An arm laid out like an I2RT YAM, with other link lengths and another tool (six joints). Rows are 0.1 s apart.
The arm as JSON. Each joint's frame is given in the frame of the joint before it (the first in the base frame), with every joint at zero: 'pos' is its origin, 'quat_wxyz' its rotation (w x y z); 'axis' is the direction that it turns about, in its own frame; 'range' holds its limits. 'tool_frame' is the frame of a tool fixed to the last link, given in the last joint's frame.
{
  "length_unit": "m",
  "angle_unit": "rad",
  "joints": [
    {
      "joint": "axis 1",
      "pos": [
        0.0,
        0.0,
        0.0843
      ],
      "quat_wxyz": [
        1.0,
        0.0,
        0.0,
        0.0
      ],
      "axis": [
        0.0,
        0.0,
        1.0
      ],
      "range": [
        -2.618,
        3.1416
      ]
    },
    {
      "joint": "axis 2",
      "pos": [
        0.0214,
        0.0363,
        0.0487
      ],
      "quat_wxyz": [
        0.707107,
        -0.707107,
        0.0,
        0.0
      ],
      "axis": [
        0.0,
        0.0,
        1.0
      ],
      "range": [
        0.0,
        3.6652
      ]
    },
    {
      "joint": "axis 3",
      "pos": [
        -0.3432,
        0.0,
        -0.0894
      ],
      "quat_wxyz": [
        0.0,
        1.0,
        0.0,
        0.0
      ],
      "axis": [
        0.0,
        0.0,
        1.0
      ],
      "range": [
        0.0,
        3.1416
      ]
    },
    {
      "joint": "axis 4",
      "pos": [
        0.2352,
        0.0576,
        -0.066
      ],
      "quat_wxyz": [
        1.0,
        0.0,
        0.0,
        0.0
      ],
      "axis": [
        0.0,
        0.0,
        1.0
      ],
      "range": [
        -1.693,
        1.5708
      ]
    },
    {
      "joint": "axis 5",
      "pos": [
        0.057,
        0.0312,
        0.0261
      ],
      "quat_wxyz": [
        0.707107,
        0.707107,
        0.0,
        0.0
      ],
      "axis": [
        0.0,
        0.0,
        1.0
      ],
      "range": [
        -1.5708,
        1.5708
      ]
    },
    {
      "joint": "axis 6",
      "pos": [
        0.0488,
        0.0,
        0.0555
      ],
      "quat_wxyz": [
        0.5,
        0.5,
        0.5,
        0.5
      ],
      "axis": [
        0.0,
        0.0,
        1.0
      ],
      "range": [
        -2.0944,
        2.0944
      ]
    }
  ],
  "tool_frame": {
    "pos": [
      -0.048,
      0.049,
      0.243
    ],
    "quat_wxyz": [
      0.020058,
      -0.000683,
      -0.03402,
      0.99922
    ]
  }
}
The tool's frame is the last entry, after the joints.
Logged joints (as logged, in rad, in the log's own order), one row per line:
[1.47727 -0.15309 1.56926 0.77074 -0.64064 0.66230]
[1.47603 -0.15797 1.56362 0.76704 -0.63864 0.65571]
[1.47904 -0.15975 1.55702 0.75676 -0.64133 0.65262]
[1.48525 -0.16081 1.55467 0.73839 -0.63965 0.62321]
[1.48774 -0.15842 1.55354 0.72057 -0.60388 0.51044]
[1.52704 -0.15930 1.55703 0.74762 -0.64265 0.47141]
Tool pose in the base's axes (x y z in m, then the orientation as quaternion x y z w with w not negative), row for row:
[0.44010 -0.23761 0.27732 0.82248 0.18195 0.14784 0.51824]
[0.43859 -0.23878 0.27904 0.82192 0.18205 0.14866 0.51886]
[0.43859 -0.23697 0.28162 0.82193 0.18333 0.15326 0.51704]
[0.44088 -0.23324 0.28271 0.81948 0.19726 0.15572 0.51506]
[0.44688 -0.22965 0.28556 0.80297 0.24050 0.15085 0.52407]
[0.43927 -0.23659 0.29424 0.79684 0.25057 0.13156 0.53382]
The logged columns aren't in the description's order. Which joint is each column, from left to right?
Columns, left to right: axis 3, axis 1, axis 2, axis 5, axis 4, axis 6.
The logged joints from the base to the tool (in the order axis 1, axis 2, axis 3, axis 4, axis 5, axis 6), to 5 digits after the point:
[-0.15309 1.56926 1.47727 -0.64064 0.77074 0.66230]
[-0.15797 1.56362 1.47603 -0.63864 0.76704 0.65571]
[-0.15975 1.55702 1.47904 -0.64133 0.75676 0.65262]
[-0.16081 1.55467 1.48525 -0.63965 0.73839 0.62321]
[-0.15842 1.55354 1.48774 -0.60388 0.72057 0.51044]
[-0.15930 1.55703 1.52704 -0.64265 0.74762 0.47141]

